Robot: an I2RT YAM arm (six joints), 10 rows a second.
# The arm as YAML. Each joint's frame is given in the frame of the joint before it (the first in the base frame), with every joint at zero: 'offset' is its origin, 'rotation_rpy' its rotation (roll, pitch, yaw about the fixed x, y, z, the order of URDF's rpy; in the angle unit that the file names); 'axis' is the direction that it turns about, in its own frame. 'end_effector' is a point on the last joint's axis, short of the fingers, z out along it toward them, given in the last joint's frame.
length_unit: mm
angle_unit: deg
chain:
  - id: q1
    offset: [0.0, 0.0, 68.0]
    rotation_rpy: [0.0, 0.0, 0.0]
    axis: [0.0, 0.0, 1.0]
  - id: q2
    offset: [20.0, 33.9, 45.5]
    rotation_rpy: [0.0, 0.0, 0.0]
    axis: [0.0, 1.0, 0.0]
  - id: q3
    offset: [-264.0, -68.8, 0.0]
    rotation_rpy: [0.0, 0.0, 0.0]
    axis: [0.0, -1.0, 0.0]
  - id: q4
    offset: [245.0, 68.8, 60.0]
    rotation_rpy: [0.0, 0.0, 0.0]
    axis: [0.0, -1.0, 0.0]
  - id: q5
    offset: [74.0, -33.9, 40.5]
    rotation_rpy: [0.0, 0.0, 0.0]
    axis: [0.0, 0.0, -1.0]
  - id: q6
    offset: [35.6, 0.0, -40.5]
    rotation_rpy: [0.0, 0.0, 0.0]
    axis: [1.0, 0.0, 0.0]
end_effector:
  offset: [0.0, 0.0, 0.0]
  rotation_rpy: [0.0, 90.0, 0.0]
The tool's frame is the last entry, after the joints.
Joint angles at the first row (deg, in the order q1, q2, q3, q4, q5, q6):
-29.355 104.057 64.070 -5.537 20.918 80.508
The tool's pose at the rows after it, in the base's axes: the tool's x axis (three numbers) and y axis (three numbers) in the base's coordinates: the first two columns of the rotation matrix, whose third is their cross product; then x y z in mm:
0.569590, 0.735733, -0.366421, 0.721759, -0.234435, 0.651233, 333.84, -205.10, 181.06
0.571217, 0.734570, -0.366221, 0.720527, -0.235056, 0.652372, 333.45, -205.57, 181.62
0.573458, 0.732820, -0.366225, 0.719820, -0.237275, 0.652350, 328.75, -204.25, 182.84
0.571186, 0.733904, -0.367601, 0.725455, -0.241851, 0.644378, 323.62, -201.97, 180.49
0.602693, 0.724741, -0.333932, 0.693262, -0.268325, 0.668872, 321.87, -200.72, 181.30
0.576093, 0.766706, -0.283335, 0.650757, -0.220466, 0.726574, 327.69, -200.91, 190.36
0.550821, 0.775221, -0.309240, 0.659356, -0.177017, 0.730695, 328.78, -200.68, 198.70
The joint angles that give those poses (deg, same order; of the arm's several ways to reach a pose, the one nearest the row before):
-29.706 105.291 65.477 -5.538 20.918 80.508
-29.794 105.208 65.480 -5.537 20.919 80.508
-29.970 104.156 64.427 -5.537 20.918 80.508
-30.059 103.363 63.021 -5.537 20.918 80.508
-30.058 102.744 62.227 -4.667 20.570 82.944
-30.058 102.131 62.314 -0.792 15.910 81.922
-29.971 101.339 62.927 -0.791 15.644 79.466

